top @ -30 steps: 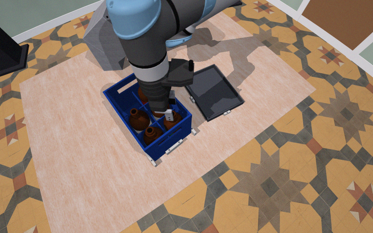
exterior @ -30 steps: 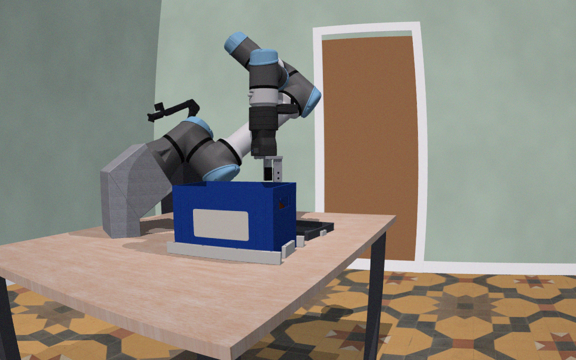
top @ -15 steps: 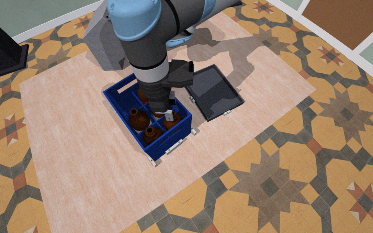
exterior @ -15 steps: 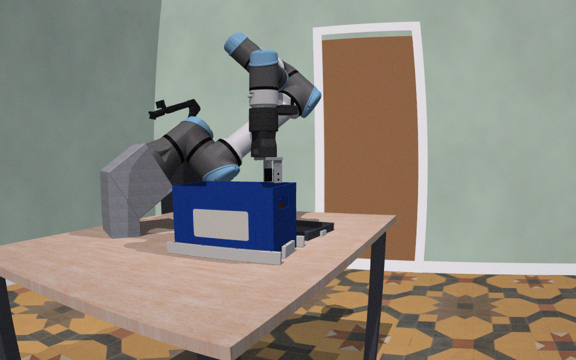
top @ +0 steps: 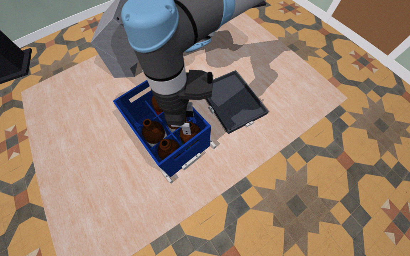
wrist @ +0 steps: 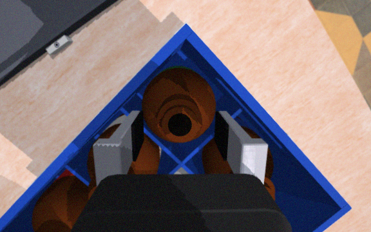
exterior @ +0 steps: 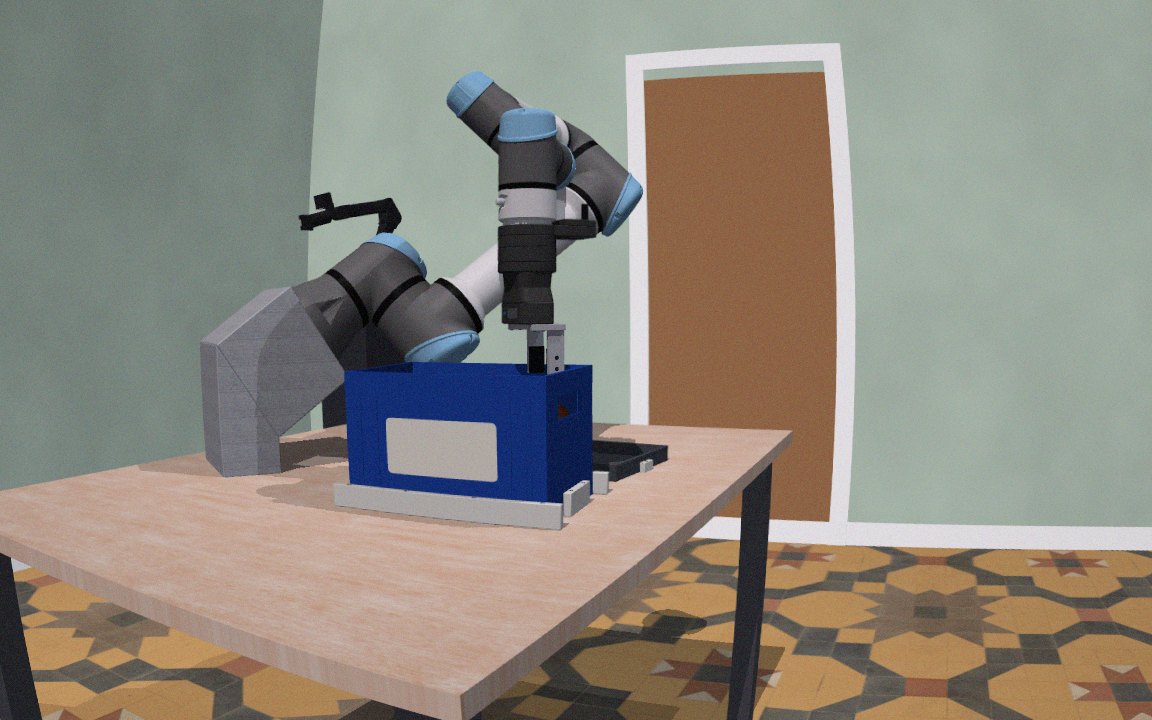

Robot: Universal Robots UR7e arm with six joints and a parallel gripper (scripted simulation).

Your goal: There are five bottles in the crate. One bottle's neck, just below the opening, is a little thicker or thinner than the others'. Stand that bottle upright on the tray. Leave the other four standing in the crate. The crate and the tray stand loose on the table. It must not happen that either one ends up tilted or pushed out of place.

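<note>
Now: the blue crate 10 cm below my hand, 7 cm to the right of it and 7 cm behind it. Also, from my hand: glass bottle (16 cm behind, 10 cm below, 6 cm to the right); dark tray (22 cm to the left, 17 cm below, 12 cm behind).
</note>
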